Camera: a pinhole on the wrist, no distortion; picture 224 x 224 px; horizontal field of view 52.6 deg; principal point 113.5 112.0 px. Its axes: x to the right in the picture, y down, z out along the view. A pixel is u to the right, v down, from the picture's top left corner.
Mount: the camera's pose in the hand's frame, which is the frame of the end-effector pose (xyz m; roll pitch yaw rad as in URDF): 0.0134 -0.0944 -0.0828 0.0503 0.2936 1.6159
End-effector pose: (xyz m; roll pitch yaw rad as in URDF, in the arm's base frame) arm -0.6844 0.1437 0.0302 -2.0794 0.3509 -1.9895
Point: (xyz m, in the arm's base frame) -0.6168 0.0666 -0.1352
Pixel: 190.3 48.1
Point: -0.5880 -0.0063 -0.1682
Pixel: 154.5 16.3
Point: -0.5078 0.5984 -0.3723
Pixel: outside the picture
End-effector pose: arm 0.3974 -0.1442 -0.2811 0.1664 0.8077 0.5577
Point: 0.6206 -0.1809 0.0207
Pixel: 48.1 186.2
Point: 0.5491 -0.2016 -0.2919
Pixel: 8.1 33.9
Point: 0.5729 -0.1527 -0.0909
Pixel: 71.3 157.9
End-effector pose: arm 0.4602 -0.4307 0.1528 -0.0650 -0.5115 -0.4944
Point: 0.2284 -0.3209 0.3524
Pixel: 86.3 205.4
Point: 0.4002 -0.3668 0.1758
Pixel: 212.1 215.6
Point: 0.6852 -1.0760 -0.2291
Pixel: behind the camera
